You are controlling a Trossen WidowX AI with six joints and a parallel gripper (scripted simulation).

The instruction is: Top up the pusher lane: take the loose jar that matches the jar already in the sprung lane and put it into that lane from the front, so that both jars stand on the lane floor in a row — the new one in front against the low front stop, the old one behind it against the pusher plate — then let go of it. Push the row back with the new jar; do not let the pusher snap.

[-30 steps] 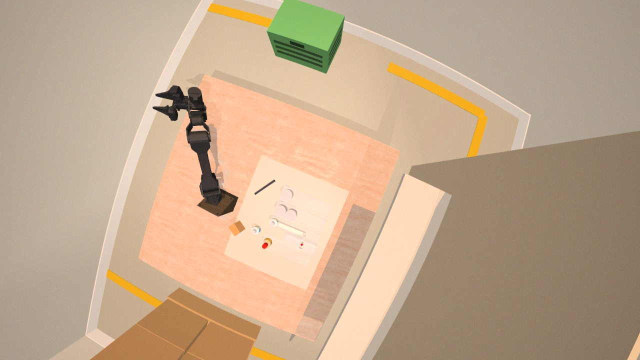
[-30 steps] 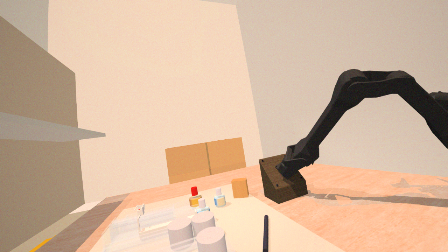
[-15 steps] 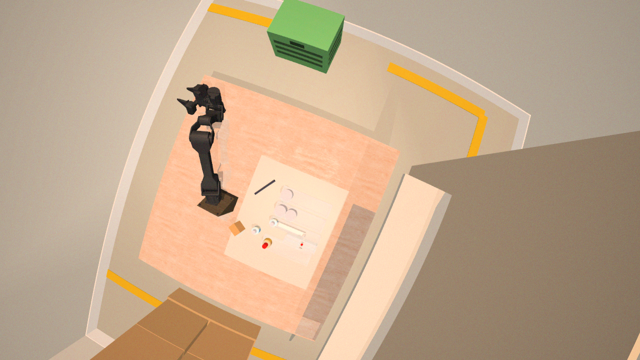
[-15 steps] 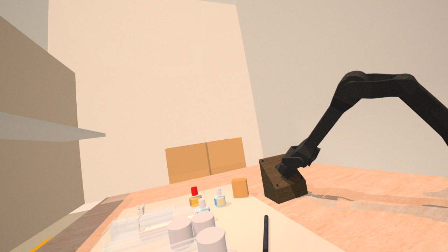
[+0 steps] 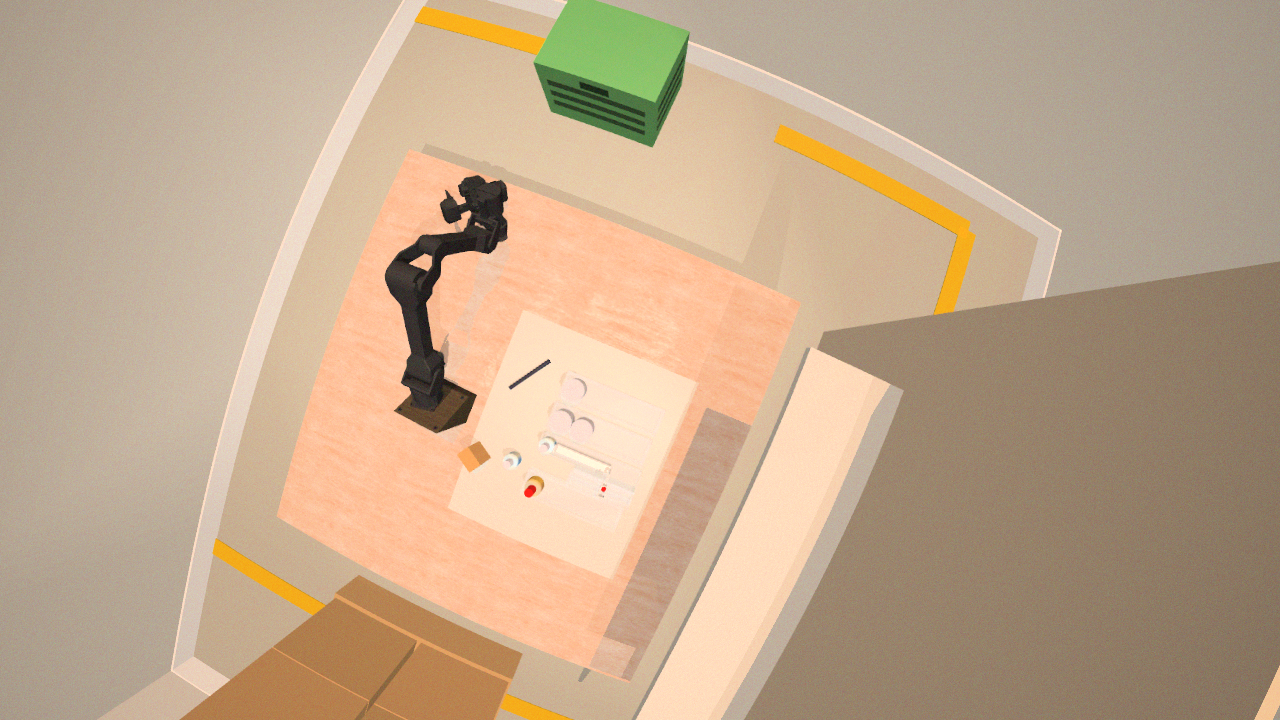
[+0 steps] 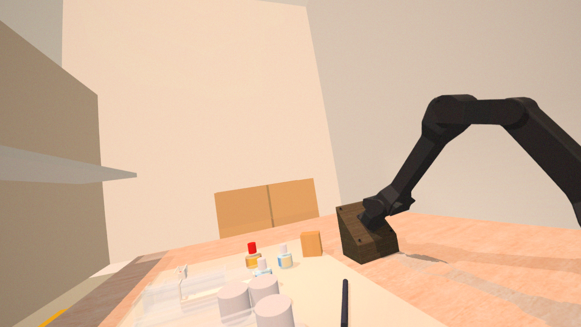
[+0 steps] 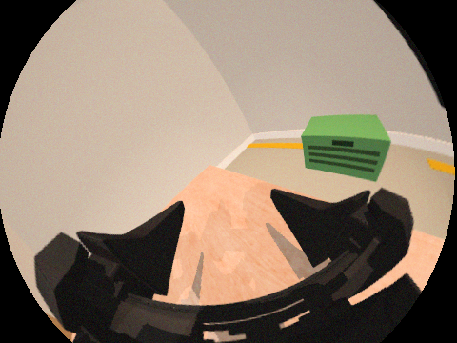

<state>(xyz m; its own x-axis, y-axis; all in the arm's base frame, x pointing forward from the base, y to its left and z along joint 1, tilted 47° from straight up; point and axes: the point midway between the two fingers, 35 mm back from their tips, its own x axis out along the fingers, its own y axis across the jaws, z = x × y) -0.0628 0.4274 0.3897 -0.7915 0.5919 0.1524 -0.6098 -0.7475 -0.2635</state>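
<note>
Now: gripper tip 54 cm short of the pusher plate, 68 cm to the left of it and 1 cm above it. The rest, counted from my gripper tip: clear pusher lane (58 cm ahead, 68 cm to the right, 4 cm below); then black rod (33 cm ahead, 47 cm to the right, 5 cm below); then shelf (94 cm ahead, 71 cm to the right, 31 cm above).
</note>
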